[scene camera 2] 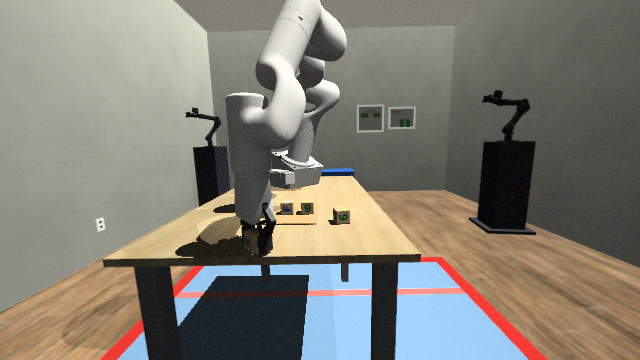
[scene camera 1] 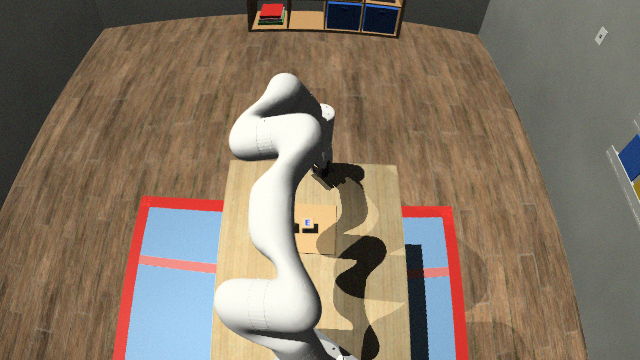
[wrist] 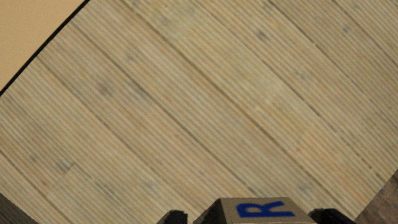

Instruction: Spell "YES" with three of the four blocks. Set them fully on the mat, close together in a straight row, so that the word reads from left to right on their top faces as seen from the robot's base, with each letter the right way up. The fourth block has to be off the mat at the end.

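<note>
A tan mat (scene camera 1: 322, 241) is there for me to see, and so is my gripper (scene camera 2: 257, 245).
</note>
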